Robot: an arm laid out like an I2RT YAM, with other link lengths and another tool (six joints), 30 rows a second.
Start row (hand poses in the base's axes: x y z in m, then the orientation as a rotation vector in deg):
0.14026 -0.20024 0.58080 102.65 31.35 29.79
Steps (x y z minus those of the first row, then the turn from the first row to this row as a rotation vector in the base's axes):
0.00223 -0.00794 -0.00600 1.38 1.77 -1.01
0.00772 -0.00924 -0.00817 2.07 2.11 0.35
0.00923 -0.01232 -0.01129 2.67 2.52 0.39
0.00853 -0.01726 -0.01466 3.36 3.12 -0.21
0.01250 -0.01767 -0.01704 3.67 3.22 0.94
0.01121 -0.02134 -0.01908 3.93 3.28 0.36
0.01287 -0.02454 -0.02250 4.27 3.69 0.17
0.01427 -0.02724 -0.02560 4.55 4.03 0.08
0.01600 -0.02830 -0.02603 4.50 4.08 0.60
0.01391 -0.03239 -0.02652 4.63 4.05 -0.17
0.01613 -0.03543 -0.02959 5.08 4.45 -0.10
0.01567 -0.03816 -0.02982 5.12 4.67 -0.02
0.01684 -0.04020 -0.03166 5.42 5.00 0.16
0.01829 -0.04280 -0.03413 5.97 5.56 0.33
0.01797 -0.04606 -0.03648 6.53 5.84 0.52
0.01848 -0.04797 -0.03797 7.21 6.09 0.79
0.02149 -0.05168 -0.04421 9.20 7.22 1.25
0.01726 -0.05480 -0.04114 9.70 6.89 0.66
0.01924 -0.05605 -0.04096 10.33 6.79 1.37
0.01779 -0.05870 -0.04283 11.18 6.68 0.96
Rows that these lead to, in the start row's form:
0.14249 -0.20818 0.57480 104.76 31.40 28.03
0.14798 -0.20948 0.57263 105.28 32.77 28.92
0.14949 -0.21256 0.56951 105.98 32.99 28.80
0.14879 -0.21750 0.56614 106.95 32.73 28.09
0.15276 -0.21791 0.56376 107.06 33.82 28.91
0.15147 -0.22158 0.56172 107.44 33.27 28.54
0.15313 -0.22478 0.55830 107.94 33.32 28.17
0.15453 -0.22748 0.55520 108.34 33.42 27.90
0.15626 -0.22854 0.55477 108.21 33.95 28.20
0.15417 -0.23263 0.55428 108.47 33.19 27.73
0.15639 -0.23567 0.55121 109.02 33.45 27.58
0.15593 -0.23840 0.55098 109.12 33.67 27.46
0.15710 -0.24044 0.54914 109.48 34.02 27.39
0.15855 -0.24304 0.54667 110.16 34.47 27.20
0.15823 -0.24630 0.54432 110.75 34.74 27.27
0.15874 -0.24821 0.54283 111.43 35.05 27.47
0.16175 -0.25192 0.53659 113.62 35.92 27.46
0.15752 -0.25504 0.53966 114.11 35.04 27.51
0.15950 -0.25629 0.53984 114.54 35.53 28.33
0.15805 -0.25894 0.53797 115.40 34.90 28.43

